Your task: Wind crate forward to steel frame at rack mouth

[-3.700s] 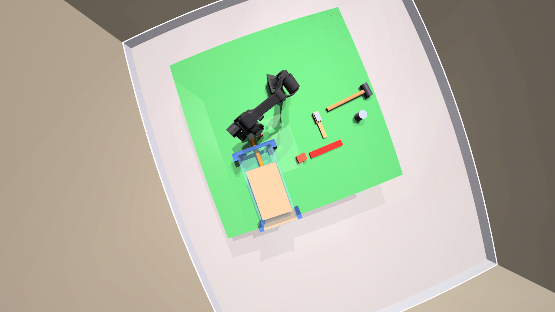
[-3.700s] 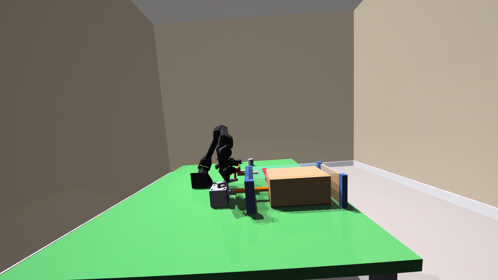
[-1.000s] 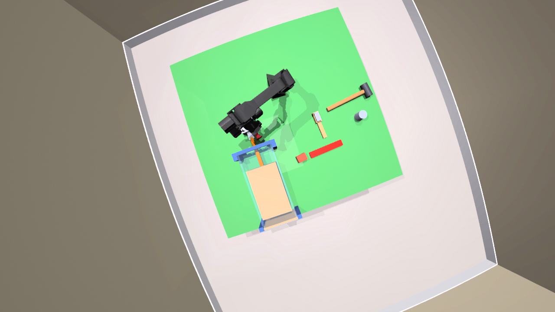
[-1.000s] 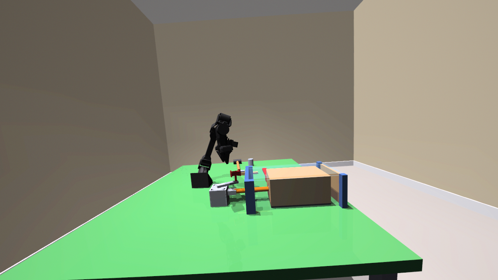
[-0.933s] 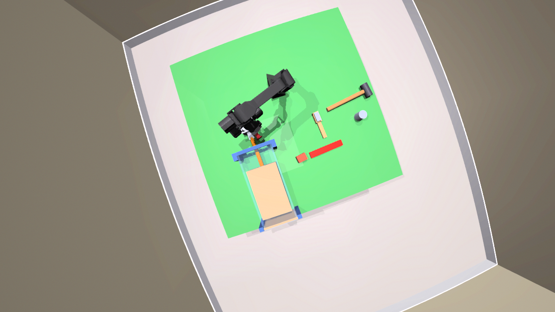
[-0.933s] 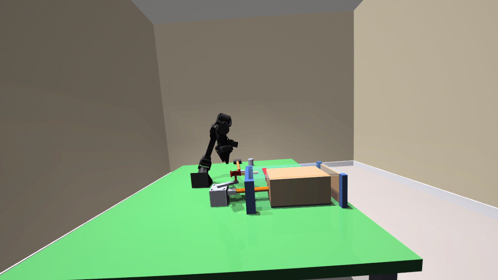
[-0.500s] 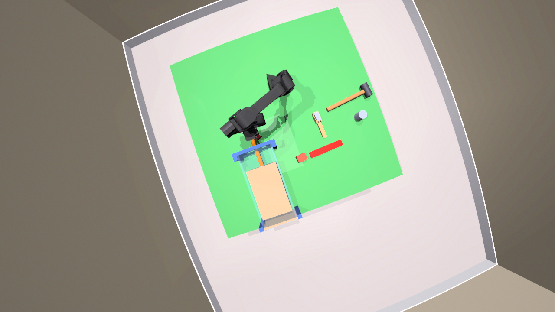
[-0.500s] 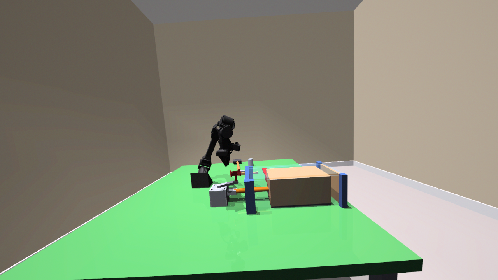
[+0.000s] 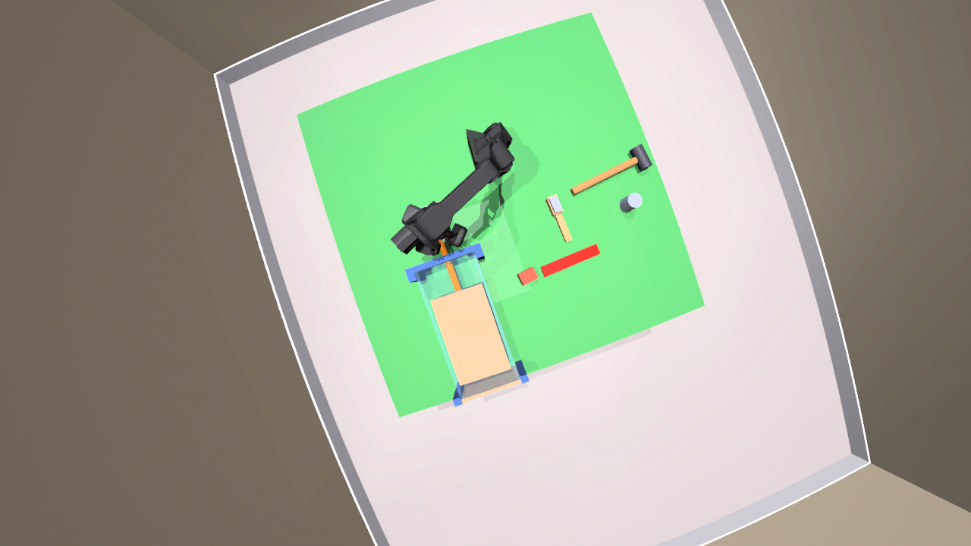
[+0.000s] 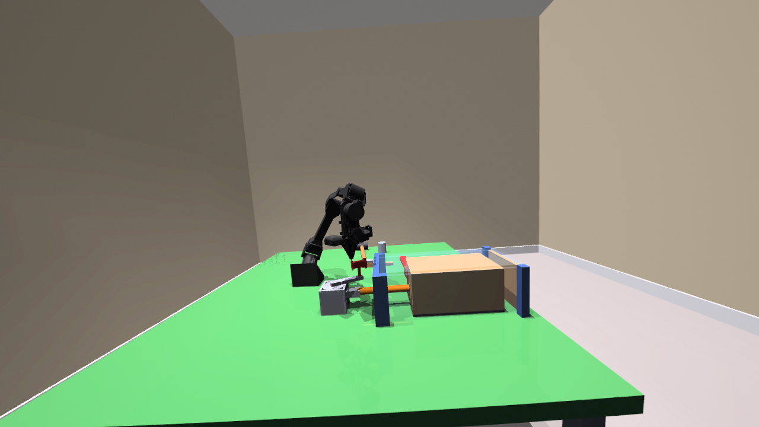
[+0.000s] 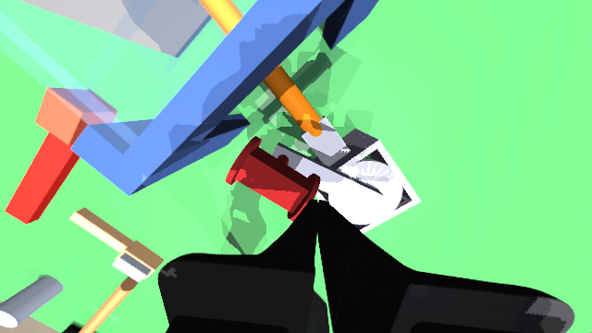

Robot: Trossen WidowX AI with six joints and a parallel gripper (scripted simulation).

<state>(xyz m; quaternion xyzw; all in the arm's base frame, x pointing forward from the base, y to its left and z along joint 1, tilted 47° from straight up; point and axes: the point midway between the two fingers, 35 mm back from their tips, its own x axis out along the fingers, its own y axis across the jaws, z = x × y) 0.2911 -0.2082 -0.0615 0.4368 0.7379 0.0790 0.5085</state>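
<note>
Now: gripper tip 2 cm short of the red knob, 2 cm to the right of it and 4 cm above it. Also, from my gripper tip: blue steel frame: 9 cm ahead, 1 cm to the right, 7 cm below; then winch: 8 cm behind, 4 cm to the right, 14 cm below; then winch handle: 1 cm behind, 7 cm below.
</note>
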